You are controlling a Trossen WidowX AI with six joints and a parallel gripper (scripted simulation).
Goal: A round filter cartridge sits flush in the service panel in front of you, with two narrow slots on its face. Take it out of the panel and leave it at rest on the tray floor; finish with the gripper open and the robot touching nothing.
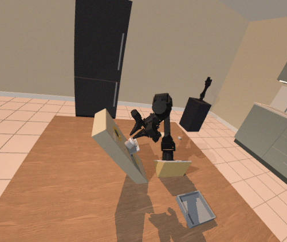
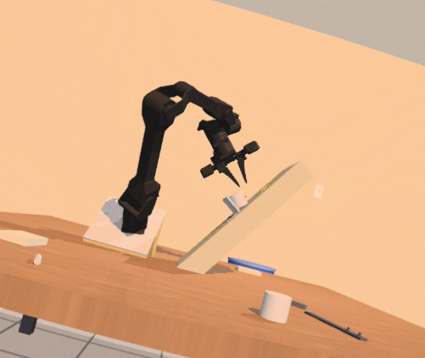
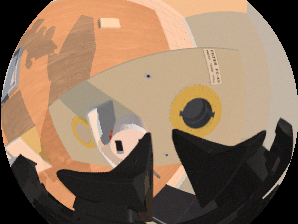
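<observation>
My gripper tip is now 10 mm past the filter cartridge, 10 mm to the left of it and 40 mm above it. Round my gripper tip: peg (370 mm behind, 520 mm to the right, 260 mm below); then tray (310 mm behind, 290 mm to the left, 260 mm below).
</observation>
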